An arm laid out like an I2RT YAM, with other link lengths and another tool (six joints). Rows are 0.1 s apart.
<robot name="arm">
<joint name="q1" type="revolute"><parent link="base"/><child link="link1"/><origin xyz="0.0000 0.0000 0.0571" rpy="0.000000 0.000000 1.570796"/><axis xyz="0 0 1"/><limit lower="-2.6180" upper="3.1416"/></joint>
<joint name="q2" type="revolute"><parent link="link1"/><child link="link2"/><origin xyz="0.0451 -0.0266 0.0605" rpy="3.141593 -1.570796 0.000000"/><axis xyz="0 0 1"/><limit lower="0.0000" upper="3.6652"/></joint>
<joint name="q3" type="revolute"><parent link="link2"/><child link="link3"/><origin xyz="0.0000 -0.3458 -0.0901" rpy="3.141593 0.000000 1.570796"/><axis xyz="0 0 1"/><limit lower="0.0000" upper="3.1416"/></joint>
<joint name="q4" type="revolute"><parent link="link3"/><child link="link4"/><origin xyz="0.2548 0.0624 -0.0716"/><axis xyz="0 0 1"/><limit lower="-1.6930" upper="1.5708"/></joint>
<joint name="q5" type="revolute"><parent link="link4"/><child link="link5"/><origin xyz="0.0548 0.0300 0.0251" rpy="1.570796 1.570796 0.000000"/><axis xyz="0 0 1"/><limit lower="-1.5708" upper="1.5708"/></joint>
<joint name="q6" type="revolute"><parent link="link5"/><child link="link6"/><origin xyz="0.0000 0.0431 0.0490" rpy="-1.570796 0.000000 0.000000"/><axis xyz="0 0 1"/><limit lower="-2.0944" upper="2.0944"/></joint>
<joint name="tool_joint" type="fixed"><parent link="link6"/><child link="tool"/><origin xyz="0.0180 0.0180 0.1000" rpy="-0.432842 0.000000 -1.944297"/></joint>
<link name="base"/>
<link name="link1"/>
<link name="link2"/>
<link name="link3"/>
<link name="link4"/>
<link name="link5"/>
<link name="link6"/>
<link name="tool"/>
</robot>
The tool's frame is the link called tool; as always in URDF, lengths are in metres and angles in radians.
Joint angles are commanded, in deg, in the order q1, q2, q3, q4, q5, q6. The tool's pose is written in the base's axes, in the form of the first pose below.
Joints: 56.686 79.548 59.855 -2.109 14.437 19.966
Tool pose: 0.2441 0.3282 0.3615 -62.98 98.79 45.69
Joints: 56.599 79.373 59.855 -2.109 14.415 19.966
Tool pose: 0.2442 0.3272 0.3627 -62.84 98.65 45.71
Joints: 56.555 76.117 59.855 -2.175 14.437 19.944
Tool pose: 0.2364 0.3148 0.3837 -61.40 95.69 46.52
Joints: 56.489 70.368 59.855 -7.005 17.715 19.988
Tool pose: 0.2247 0.2817 0.4035 -58.64 95.73 43.78
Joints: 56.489 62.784 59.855 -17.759 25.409 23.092
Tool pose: 0.2105 0.2249 0.4123 -51.90 100.71 37.95
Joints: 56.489 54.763 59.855 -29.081 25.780 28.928
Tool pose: 0.1824 0.1769 0.4139 -47.48 104.41 40.47
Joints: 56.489 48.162 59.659 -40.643 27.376 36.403
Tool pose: 0.1593 0.1303 0.4031 -41.01 109.74 41.67
